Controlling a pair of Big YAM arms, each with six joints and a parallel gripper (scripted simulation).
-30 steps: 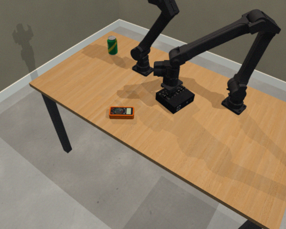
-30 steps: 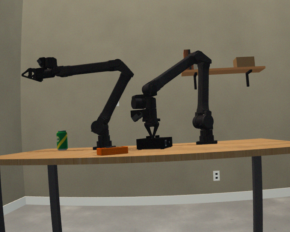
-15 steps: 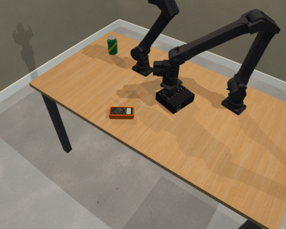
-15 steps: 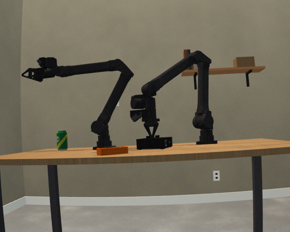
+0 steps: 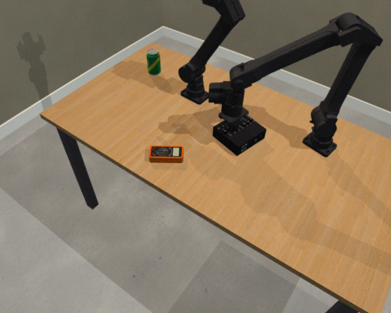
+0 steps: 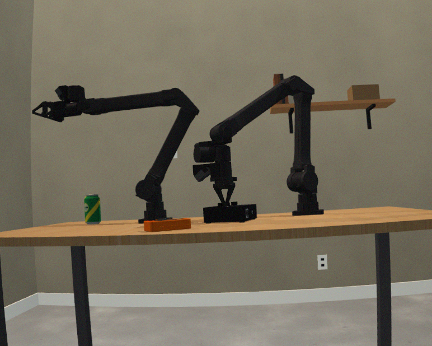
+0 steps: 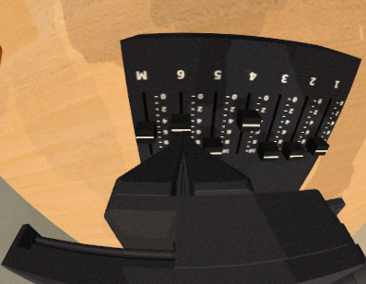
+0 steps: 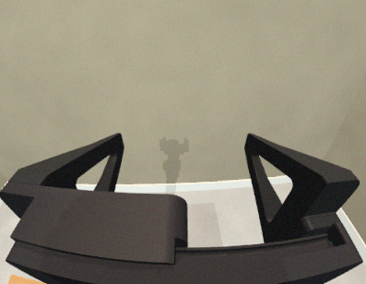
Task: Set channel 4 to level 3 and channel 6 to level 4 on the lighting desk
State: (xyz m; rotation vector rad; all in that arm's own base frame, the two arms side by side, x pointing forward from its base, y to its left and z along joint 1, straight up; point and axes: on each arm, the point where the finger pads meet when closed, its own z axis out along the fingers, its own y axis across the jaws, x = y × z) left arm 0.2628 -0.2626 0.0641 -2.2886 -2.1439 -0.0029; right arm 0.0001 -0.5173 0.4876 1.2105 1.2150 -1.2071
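Now: left hand 2 cm to the left of the channel 6 fader cap. Round my left hand: M fader cap: 2 cm ahead, 2 cm to the right; channel 4 fader cap: 5 cm behind, 1 cm to the right; channel 5 fader cap: 2 cm behind, 1 cm to the left.
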